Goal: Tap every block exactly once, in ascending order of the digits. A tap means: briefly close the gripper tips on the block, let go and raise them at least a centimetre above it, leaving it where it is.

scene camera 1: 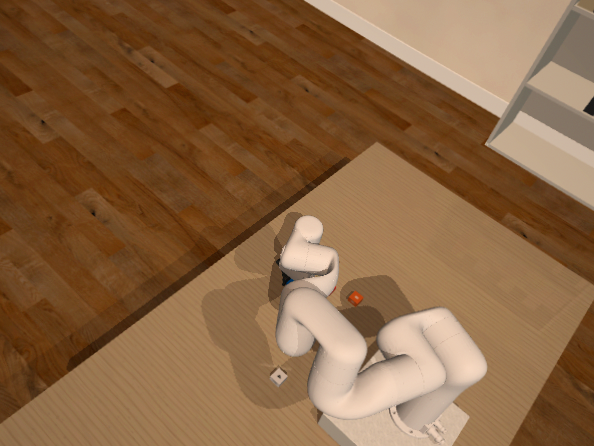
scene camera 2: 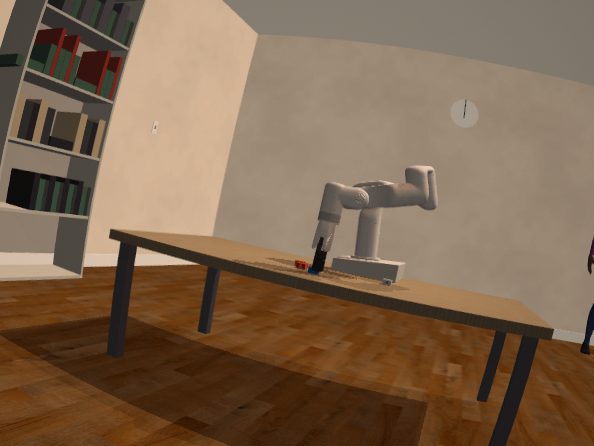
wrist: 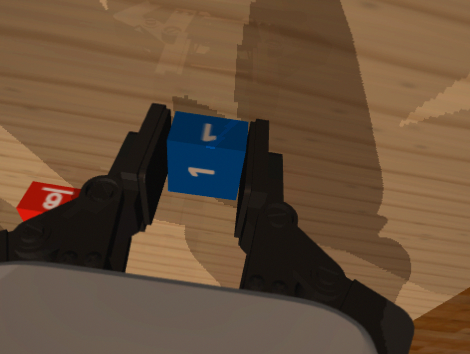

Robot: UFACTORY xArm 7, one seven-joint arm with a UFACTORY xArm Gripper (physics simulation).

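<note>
A blue block [scene camera 1: 288,282] [scene camera 2: 313,270] [wrist: 206,170] with a white 1 on its faces stands on the table. My gripper [scene camera 2: 318,264] [wrist: 209,138] is shut on it, with one black finger against each side. A red block [wrist: 47,201] with an underlined digit, 6 or 9, is partly behind the left finger; a small part of a red block [scene camera 1: 334,289] shows beside the arm. An orange block [scene camera 1: 355,298] lies to the right of the wrist in scene camera 1. A white block [scene camera 1: 278,376] [scene camera 2: 387,282] with a dark mark stands apart. The digits on these two are too small to read.
The arm's base [scene camera 1: 340,425] [scene camera 2: 367,267] stands on the table [scene camera 1: 425,200] [scene camera 2: 200,245]. The arm hangs over the blocks and hides part of the table in scene camera 1. A bookshelf [scene camera 2: 95,156] stands beyond the table.
</note>
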